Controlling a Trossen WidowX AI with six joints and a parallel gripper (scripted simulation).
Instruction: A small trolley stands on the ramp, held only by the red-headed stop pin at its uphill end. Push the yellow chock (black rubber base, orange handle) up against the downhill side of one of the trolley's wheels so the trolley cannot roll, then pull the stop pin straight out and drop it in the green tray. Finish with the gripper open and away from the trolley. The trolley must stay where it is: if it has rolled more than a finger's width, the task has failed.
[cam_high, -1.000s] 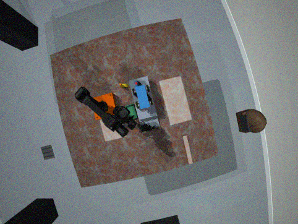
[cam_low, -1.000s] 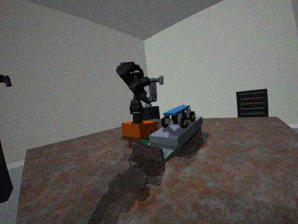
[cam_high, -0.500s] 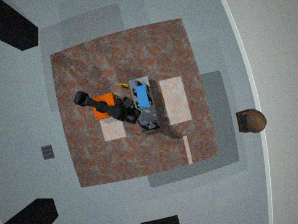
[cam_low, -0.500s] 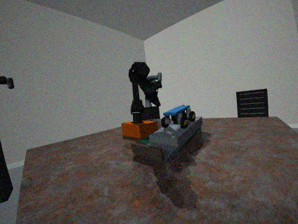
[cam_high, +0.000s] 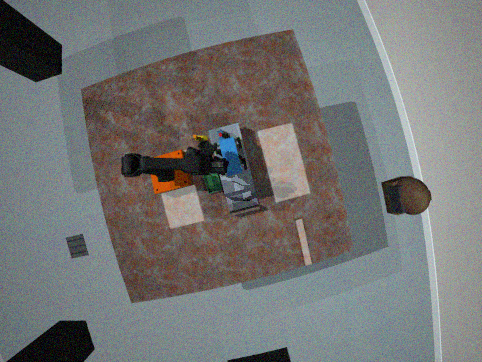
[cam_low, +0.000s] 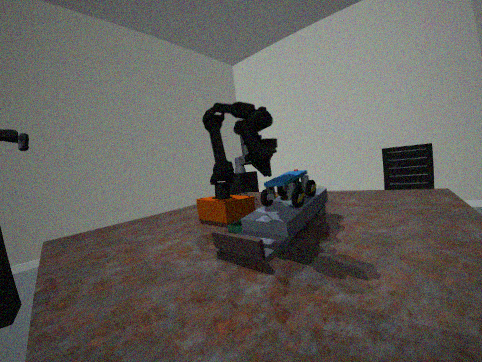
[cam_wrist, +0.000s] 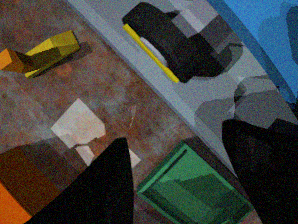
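Now: the yellow chock 140 mm below my gripper tip, 120 mm to the left of it and 50 mm behind it. The rest, counted from my gripper tip: grey ramp: 110 mm below, 90 mm ahead, 10 mm to the right; then stop pin: 100 mm to the left, 60 mm ahead, 30 mm below; then blue-topped trolley: 90 mm ahead, 50 mm below, 10 mm to the right.
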